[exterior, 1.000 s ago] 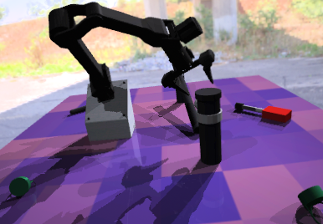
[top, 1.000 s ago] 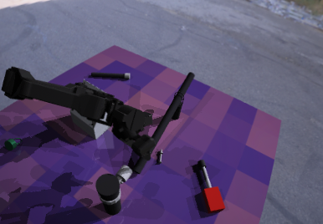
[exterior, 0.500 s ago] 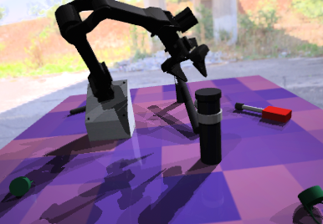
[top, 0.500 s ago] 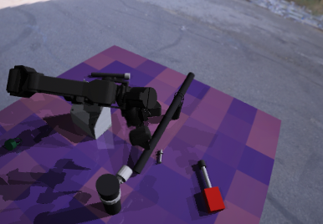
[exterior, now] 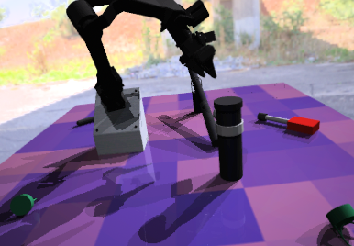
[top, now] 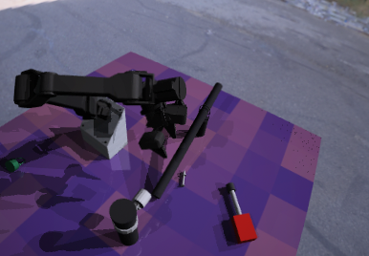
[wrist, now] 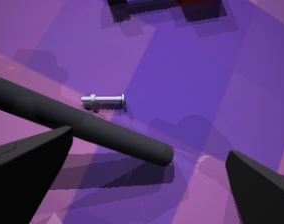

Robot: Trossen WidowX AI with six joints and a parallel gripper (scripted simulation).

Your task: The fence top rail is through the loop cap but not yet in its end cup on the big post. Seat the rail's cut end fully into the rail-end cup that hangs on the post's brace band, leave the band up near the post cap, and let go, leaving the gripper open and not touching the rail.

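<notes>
My gripper tip is now 210 mm above the small bolt, 50 mm to the right of it and 50 mm short of it. Also, from my gripper tip: red-handled tool: 270 mm ahead, 200 mm below, 40 mm to the left.
</notes>
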